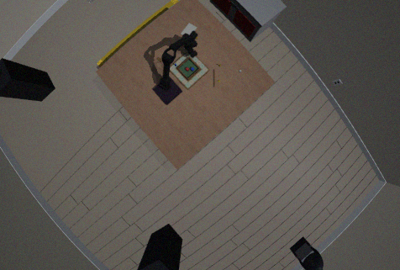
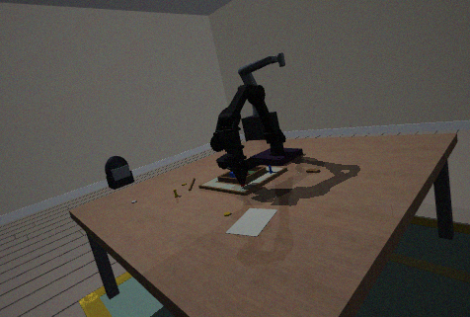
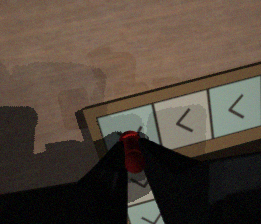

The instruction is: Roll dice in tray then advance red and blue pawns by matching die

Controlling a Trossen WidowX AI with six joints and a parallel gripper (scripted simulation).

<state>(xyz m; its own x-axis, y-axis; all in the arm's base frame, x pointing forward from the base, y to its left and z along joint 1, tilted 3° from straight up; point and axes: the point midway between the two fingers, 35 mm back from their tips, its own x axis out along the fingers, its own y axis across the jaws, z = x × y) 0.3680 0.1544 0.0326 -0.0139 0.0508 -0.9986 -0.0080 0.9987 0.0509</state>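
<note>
Now: gripper tip 1 cm below the red pawn. The rest, counted from my gripper tip: white sheet (21 cm to the left, 14 cm ahead, 3 cm below); then blue pawn (18 cm behind, 3 cm to the right, 1 cm below).
</note>
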